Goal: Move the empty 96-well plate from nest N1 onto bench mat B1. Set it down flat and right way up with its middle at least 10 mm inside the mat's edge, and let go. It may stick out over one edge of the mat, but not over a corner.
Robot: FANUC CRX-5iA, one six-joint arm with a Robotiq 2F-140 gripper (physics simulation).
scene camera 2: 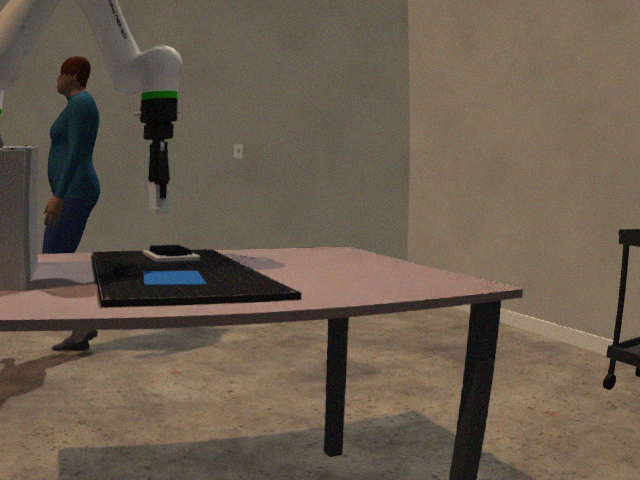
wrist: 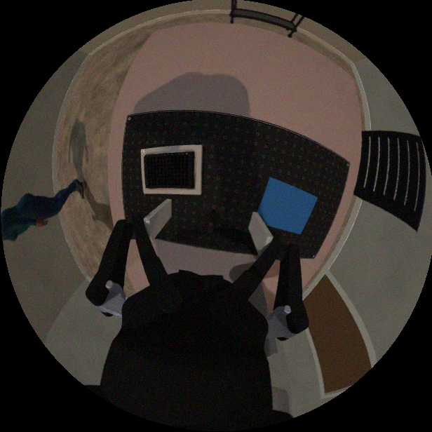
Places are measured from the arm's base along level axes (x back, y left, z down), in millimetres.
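Pixels of known places: gripper, between the fingertips: (scene camera 2: pixel 158 211).
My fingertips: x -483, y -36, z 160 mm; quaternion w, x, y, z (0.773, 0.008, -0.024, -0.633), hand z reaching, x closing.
Note:
Behind a point stands the place of what it marks.
The black 96-well plate (scene camera 2: pixel 169 250) @[z 262, x -532, y 16 mm] (wrist: pixel 169 170) sits in the white-rimmed nest N1 (scene camera 2: pixel 188 257) @[z 279, x -576, y -9 mm] (wrist: pixel 198 172) on the black perforated board. The blue bench mat B1 (scene camera 2: pixel 174 277) @[z 286, x -445, y -241 mm] (wrist: pixel 287 205) lies flat on the same board, nearer the front in the scene view and right of the nest in the wrist view. My gripper (scene camera 2: pixel 159 206) @[z 160, x -483, y -36 mm] (wrist: pixel 210 213) is open and empty, pointing down. It hangs well above the board, above the nest's level in the scene view. In the wrist view the nest is beyond the left fingertip and the mat beyond the right one.
The black board (scene camera 2: pixel 124 293) @[z 288, x -294, y -363 mm] (wrist: pixel 225 175) lies on the pink table (scene camera 2: pixel 330 273) @[z 301, x -837, y -254 mm] (wrist: pixel 280 75). A grey pedestal (scene camera 2: pixel 14 217) @[z 153, x -93, y -202 mm] stands at the left in the scene view. A person (scene camera 2: pixel 74 139) (wrist: pixel 30 212) stands behind the table. A dark cart (scene camera 2: pixel 624 289) stands at the far right.

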